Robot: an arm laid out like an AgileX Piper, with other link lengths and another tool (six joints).
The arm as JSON. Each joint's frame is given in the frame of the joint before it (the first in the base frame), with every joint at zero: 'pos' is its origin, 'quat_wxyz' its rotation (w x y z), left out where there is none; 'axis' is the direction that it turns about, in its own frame. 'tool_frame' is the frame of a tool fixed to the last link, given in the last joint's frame.
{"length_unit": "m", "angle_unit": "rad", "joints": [
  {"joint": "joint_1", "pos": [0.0, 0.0, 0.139], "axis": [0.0, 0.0, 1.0]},
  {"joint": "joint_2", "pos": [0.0, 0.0, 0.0], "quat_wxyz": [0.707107, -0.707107, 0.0, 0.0], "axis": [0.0, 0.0, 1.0]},
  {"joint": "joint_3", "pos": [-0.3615, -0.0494, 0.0], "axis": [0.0, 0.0, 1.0]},
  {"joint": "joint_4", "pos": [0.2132, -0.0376, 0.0], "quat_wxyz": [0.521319, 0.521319, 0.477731, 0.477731], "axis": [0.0, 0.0, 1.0]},
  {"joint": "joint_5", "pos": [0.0, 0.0, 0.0], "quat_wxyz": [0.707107, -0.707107, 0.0, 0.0], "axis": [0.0, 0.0, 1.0]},
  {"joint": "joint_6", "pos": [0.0, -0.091, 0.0], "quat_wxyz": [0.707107, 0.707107, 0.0, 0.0], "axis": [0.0, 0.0, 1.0]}
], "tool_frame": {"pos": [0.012, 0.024, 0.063], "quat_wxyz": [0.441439, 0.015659, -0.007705, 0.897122]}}
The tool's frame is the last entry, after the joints.
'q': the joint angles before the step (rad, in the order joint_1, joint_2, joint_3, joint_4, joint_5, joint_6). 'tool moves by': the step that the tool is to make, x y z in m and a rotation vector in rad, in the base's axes. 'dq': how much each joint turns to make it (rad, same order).
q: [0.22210 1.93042 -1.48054 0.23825 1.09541 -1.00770]
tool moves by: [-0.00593 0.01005 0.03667 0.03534 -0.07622 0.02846]
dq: [0.02312 -0.06260 -0.05994 0.01439 0.04145 0.00000]
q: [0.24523 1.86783 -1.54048 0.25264 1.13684 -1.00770]
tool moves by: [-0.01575 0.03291 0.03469 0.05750 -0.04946 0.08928]
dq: [0.08031 -0.04164 -0.08006 0.03899 0.06027 -0.00001]
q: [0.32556 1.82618 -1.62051 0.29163 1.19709 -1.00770]
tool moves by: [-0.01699 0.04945 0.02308 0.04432 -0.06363 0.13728]
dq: [0.13279 -0.00314 -0.09105 0.01627 0.01938 0.00000]
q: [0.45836 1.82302 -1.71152 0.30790 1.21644 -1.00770]
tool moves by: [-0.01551 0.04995 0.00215 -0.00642 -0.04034 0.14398]
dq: [0.14089 0.04418 -0.08565 -0.02588 0.01035 -0.00001]
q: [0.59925 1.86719 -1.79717 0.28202 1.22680 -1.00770]
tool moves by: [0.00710 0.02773 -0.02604 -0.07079 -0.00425 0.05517]
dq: [0.06666 0.09092 -0.05690 -0.06395 0.00145 0.01294]
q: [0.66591 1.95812 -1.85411 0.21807 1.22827 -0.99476]
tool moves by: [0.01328 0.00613 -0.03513 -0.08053 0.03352 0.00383]
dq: [0.00709 0.08232 -0.00710 -0.04411 -0.00005 0.00600]
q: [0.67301 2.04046 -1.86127 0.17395 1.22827 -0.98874]
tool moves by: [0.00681 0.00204 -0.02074 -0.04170 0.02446 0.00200]
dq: [-0.00001 0.04692 -0.00180 -0.01747 0.00000 -0.00001]
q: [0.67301 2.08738 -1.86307 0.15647 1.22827 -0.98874]
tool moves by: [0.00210 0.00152 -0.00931 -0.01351 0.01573 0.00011]
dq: [-0.00001 0.02104 -0.00031 -0.00077 -0.00001 -0.00001]
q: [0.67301 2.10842 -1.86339 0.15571 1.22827 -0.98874]
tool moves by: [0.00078 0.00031 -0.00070 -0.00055 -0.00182 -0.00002]
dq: [-0.00001 0.00227 -0.00160 -0.00154 -0.00176 -0.00001]
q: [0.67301 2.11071 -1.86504 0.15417 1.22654 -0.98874]
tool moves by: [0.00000 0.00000 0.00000 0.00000 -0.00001 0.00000]
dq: [0.00000 0.00000 0.00001 -0.00001 -0.00001 0.00000]
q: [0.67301 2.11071 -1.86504 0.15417 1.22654 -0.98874]
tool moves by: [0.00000 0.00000 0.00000 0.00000 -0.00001 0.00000]
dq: [0.00000 0.00000 0.00001 -0.00001 -0.00001 0.00000]
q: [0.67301 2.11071 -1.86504 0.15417 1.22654 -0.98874]
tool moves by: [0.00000 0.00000 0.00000 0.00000 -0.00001 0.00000]
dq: [0.00000 0.00000 0.00001 -0.00001 -0.00001 0.00000]
